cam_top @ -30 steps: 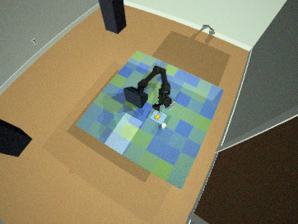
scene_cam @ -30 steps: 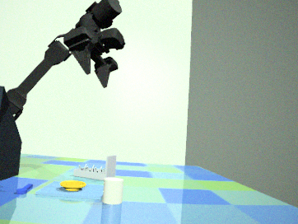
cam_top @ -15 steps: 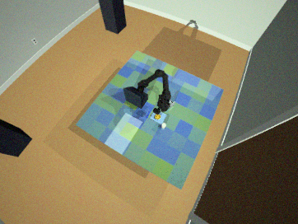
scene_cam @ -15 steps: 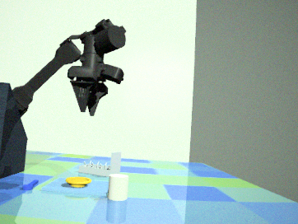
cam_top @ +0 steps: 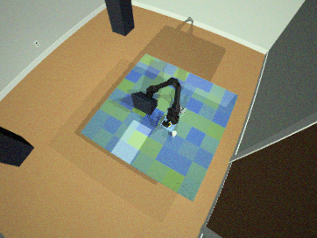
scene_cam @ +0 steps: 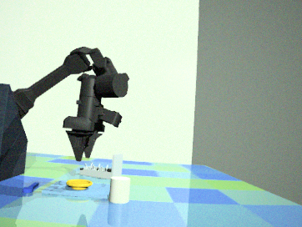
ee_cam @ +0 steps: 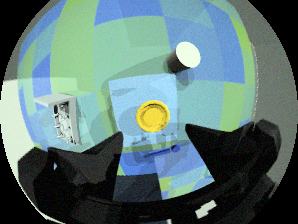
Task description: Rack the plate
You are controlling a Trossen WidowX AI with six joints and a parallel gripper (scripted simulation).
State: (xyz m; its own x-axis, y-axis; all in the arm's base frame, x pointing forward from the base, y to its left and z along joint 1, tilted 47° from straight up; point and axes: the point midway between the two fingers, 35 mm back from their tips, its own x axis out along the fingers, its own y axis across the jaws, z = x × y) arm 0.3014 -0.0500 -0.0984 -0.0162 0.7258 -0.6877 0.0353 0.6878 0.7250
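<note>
Right now the small yellow plate is 60 mm below my gripper tip. From my gripper tip the other things lie so: small blue block (110 mm behind, 70 mm below, 40 mm to the right); then light blue flat sheet (70 mm below, 10 mm to the left); then white cylinder (100 mm ahead, 70 mm to the right, 50 mm below).
</note>
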